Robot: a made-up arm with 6 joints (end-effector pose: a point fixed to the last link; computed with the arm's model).
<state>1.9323 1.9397 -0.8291 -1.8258 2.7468 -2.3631</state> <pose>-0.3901 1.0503 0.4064 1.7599 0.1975 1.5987</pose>
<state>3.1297 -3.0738 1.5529 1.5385 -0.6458 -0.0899</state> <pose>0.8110 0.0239 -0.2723 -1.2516 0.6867 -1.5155</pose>
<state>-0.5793 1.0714 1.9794 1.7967 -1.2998 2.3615</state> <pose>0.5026 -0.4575 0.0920 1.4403 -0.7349 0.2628</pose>
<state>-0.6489 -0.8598 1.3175 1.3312 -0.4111 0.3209</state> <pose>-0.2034 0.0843 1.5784 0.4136 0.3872 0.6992</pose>
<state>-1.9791 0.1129 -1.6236 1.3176 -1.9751 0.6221</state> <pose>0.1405 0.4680 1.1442 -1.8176 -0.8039 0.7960</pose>
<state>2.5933 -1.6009 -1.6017 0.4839 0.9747 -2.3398</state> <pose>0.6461 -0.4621 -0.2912 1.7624 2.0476 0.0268</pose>
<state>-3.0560 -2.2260 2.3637 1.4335 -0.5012 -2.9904</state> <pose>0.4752 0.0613 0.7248 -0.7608 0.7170 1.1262</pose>
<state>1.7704 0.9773 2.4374 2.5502 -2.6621 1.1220</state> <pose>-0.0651 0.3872 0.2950 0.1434 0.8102 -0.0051</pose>
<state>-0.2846 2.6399 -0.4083 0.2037 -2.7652 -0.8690</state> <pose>0.7767 -0.2367 -0.5215 0.8277 -0.1195 -1.4132</pose>
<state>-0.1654 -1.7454 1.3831 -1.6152 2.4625 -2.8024</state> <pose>-0.9213 0.0879 0.8374 1.1330 -1.8197 1.2796</pose>
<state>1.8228 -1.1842 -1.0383 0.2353 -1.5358 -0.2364</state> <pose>0.2877 -1.1135 0.2283 -2.3374 1.2630 -0.4200</pose>
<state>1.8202 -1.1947 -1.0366 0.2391 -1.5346 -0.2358</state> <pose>0.2850 -1.1130 0.2173 -2.3274 1.2690 -0.4165</pose>
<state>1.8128 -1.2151 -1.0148 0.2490 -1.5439 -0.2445</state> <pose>0.2794 -1.1202 0.2049 -2.3113 1.2684 -0.4254</pose>
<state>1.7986 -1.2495 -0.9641 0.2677 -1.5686 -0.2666</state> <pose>0.2693 -1.1380 0.1906 -2.2870 1.2575 -0.4529</pose>
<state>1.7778 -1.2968 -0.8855 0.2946 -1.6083 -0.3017</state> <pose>0.2538 -1.1648 0.1752 -2.2560 1.2347 -0.4994</pose>
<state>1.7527 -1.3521 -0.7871 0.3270 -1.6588 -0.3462</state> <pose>0.2335 -1.1961 0.1606 -2.2224 1.1999 -0.5611</pose>
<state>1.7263 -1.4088 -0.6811 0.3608 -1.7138 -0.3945</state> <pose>0.2103 -1.2265 0.1486 -2.1910 1.1562 -0.6301</pose>
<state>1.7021 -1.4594 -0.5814 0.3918 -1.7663 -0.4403</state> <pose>0.1872 -1.2520 0.1412 -2.1658 1.1089 -0.6967</pose>
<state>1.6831 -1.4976 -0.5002 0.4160 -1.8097 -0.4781</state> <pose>0.1682 -1.2707 0.1393 -2.1495 1.0652 -0.7518</pose>
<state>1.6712 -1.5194 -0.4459 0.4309 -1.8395 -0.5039</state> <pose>0.1558 -1.2828 0.1431 -2.1429 1.0317 -0.7895</pose>
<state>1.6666 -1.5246 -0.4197 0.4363 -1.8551 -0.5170</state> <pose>0.1511 -1.2894 0.1517 -2.1452 1.0114 -0.8086</pose>
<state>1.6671 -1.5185 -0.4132 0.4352 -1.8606 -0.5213</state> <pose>0.1519 -1.2925 0.1633 -2.1530 1.0009 -0.8149</pose>
